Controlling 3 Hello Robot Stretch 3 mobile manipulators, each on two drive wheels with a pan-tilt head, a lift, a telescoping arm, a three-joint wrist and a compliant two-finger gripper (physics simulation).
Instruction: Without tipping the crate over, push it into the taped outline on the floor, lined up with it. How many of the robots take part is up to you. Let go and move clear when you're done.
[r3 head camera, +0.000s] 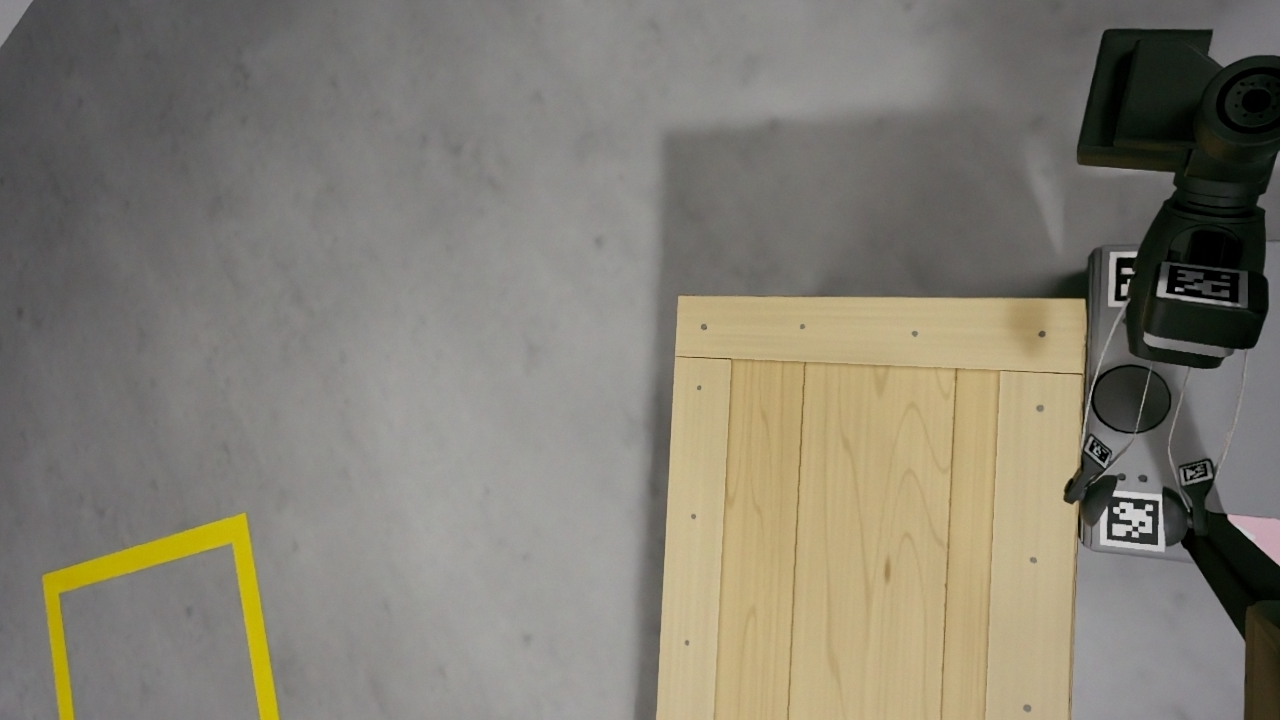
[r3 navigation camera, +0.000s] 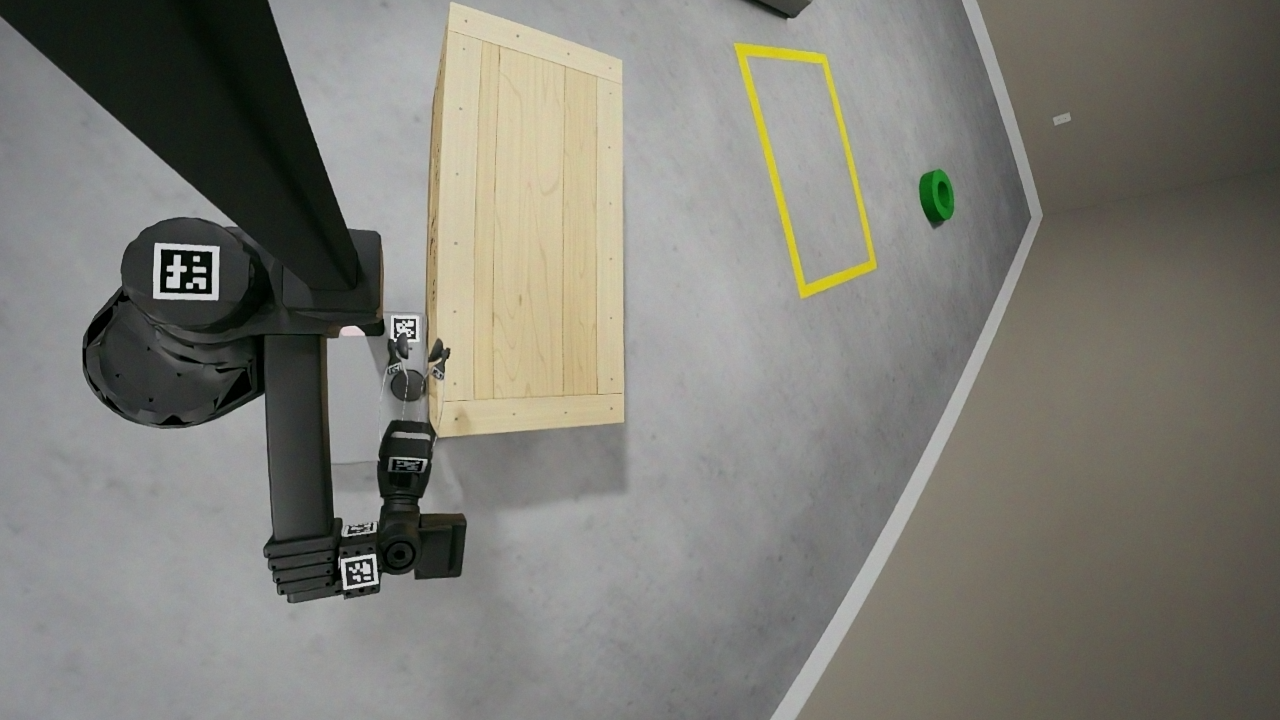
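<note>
The wooden crate (r3 head camera: 877, 537) (r3 navigation camera: 537, 241) stands upright on the floor, lid up. The yellow taped outline (r3 head camera: 254, 626) (r3 navigation camera: 772, 170) lies on the floor apart from the crate, beyond its far long side. Part of the outline is cut off in the head view. The r3 gripper (r3 head camera: 1136, 514) (r3 navigation camera: 419, 351) is open, its fingers apart with nothing between them. It hangs over the r3 base, beside the crate's near long side close to a corner. One finger overlaps the crate's edge in both views; contact cannot be told. The grippers of r1 and r2 do not show.
The r3 base (r3 head camera: 1235, 402) (r3 navigation camera: 353, 411) is close against the crate's near long side. A green ring (r3 navigation camera: 927, 197) lies beyond the outline, near the wall (r3 navigation camera: 1118, 402). Part of a dark grey object (r3 navigation camera: 789, 5) shows at the top edge, near the outline's far end.
</note>
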